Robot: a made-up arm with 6 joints.
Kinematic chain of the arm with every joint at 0, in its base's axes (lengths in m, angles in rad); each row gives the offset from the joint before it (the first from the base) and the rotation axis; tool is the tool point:
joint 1: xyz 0 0 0.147 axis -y
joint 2: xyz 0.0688 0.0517 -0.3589 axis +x
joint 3: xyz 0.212 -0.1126 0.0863 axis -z
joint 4: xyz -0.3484 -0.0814 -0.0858 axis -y
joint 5: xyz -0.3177 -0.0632 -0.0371 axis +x
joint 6: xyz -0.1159 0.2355 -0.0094 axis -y
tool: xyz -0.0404 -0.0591 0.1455
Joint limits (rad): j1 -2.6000..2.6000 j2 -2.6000..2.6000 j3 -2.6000..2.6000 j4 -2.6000..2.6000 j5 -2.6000..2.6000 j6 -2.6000..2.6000
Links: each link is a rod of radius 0.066 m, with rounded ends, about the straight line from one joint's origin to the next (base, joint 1, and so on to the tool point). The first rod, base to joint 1, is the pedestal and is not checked.
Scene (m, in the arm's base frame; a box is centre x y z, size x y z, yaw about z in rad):
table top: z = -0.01
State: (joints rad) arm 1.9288 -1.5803 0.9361 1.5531 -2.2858 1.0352
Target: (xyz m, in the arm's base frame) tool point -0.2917 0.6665 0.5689
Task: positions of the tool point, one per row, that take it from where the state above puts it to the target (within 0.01 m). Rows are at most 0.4 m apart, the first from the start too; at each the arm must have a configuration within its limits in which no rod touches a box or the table.
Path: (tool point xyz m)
1: 0.5246 -0.5290 0.2492
2: 0.8021 -0.3870 0.2840
3: 0.9914 -0.1237 0.3122
4: 1.0425 0.2086 0.3302
5: 0.9355 0.5379 0.3437
6: 0.6877 0.7899 0.3647
7: 0.3506 0.9069 0.4056
8: -0.0018 0.8623 0.4742
9: -0.2917 0.6665 0.5689

